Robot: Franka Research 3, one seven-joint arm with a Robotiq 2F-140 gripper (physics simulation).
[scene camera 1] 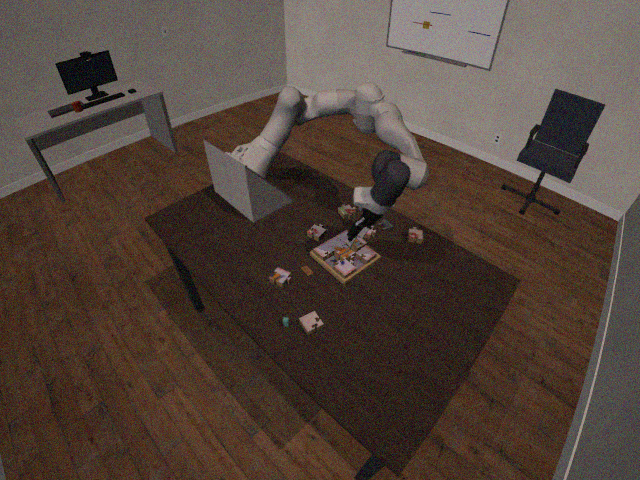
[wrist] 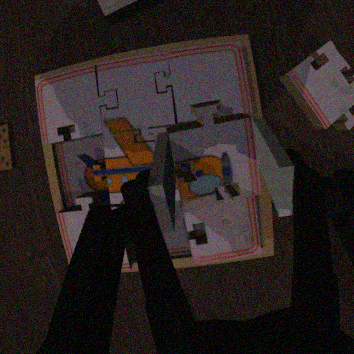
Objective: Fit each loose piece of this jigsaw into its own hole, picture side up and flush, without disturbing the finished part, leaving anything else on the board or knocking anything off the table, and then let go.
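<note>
The jigsaw board [scene camera 1: 327, 269] [wrist: 267, 225] has a pale wooden rim and an orange plane picture. My gripper [scene camera 1: 352, 239] [wrist: 212, 144] is low over it, shut on the plane-nose piece [wrist: 210, 162], picture side up at the right-edge hole. A dark gap shows along the piece's upper edge in the wrist view; whether it is flush I cannot tell. The left-edge hole [wrist: 77, 172] is open, and another opening at the bottom middle is partly hidden by a finger. Loose pieces [scene camera 1: 316, 231] [scene camera 1: 347, 210] [scene camera 1: 415, 235] [scene camera 1: 280, 276] [scene camera 1: 311, 321] [wrist: 325, 85] lie around the board.
A small brown tile [scene camera 1: 307, 270] [wrist: 5, 147] lies left of the board. A small teal object [scene camera 1: 285, 321] stands near the front-left loose piece. A flat grey item [scene camera 1: 385, 223] lies behind the board. A tall grey panel [scene camera 1: 227, 180] stands by the arm's base.
</note>
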